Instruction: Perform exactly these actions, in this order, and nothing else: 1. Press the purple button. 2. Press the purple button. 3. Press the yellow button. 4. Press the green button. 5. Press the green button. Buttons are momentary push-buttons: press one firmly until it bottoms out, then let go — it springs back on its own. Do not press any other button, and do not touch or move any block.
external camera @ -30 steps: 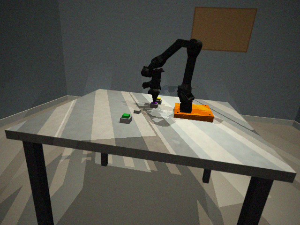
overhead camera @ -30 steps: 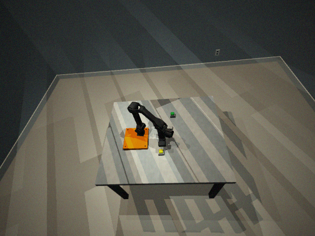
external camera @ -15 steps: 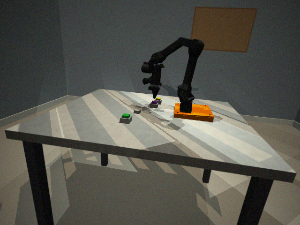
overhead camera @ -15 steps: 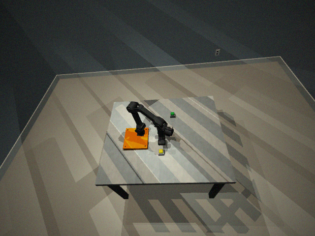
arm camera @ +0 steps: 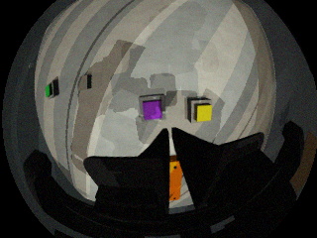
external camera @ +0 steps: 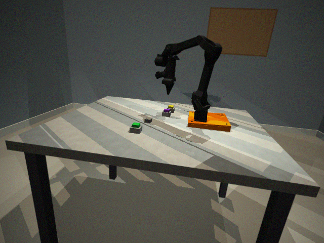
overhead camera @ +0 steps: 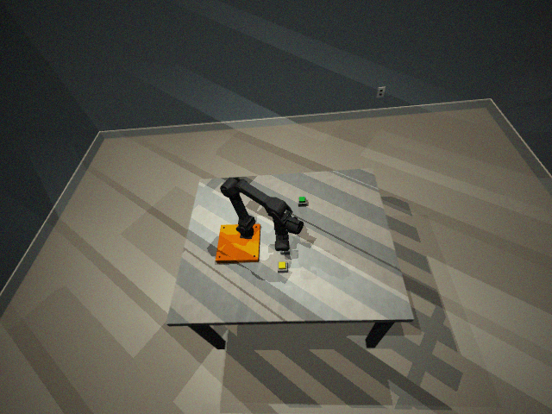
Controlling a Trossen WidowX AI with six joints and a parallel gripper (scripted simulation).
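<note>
The yellow button is 10 mm behind my gripper tip, 80 mm to the right of it and 100 mm below it. From my gripper tip the other things lie so: small grey block: 60 mm ahead, 180 mm to the left, 120 mm below; then purple button: 20 mm to the left, 100 mm below; then green button: 60 mm ahead, 330 mm to the left, 100 mm below.
</note>
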